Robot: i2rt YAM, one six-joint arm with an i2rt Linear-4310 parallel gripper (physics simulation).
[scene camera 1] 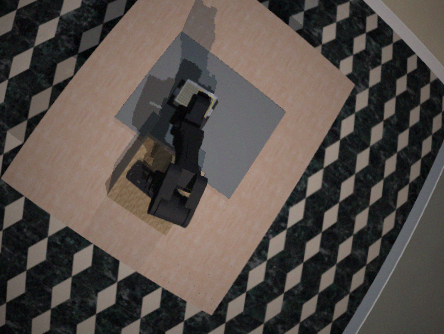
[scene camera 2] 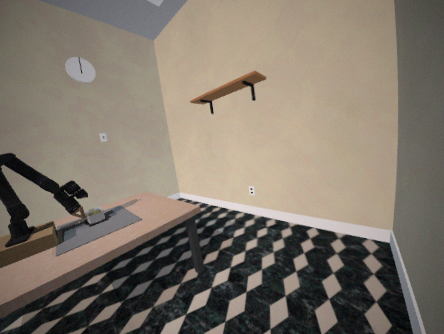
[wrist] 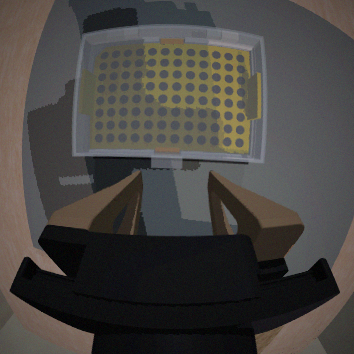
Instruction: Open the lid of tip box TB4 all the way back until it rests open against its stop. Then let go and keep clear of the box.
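Pixels of known places: gripper, fingertip midpoint: [scene camera 2: 83, 217] [wrist: 174, 177]; arm's base at its link origin: [scene camera 1: 155, 188] [scene camera 2: 21, 236].
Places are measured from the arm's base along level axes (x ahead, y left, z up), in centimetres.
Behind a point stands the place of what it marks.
Observation:
Tip box TB4 [scene camera 1: 188, 93] @[x 31.2, y 11.7, z 0.3 cm] [scene camera 2: 95, 217] @[x 32.0, y 2.5, z -3.5 cm] [wrist: 170, 95] @[x 31.2, y 8.2, z 0.3 cm] stands on the grey mat. I cannot read a label on it. Its clear lid [wrist: 257, 137] @[x 30.0, y 2.7, z 0.3 cm] lies over a yellow rack with rows of dark holes and looks closed. A small clear tab [wrist: 166, 162] @[x 27.2, y 7.7, z -1.0 cm] sticks out at the middle of the lid's near edge. My gripper [wrist: 174, 177] @[x 26.1, y 6.9, z -2.0 cm] [scene camera 2: 82, 213] @[x 26.1, y 6.9, z -2.0 cm] is partly open, with no thing between its brown fingers. In the wrist view its fingertips are just on the near side of the lid, either side of the tab. In scene camera 1 the arm hides the fingertips and part of the box.
The grey mat [scene camera 1: 250, 120] @[x 41.4, y -12.0, z -7.4 cm] [scene camera 2: 125, 219] @[x 46.4, y -11.0, z -7.2 cm] [wrist: 300, 150] @[x 31.1, y -6.8, z -7.4 cm] lies on a pale wooden table [scene camera 1: 60, 145] @[x -9.5, y 33.9, z -7.7 cm] [scene camera 2: 172, 205] @[x 76.2, y -17.3, z -7.7 cm]. The arm's base stands on a wooden block [scene camera 1: 129, 200] @[x -8.4, y 4.1, z 0.3 cm] [scene camera 2: 30, 246] @[x 4.5, y -11.3, z -3.1 cm] at the table's near side. Shadows of the arm fall across the mat and the box.

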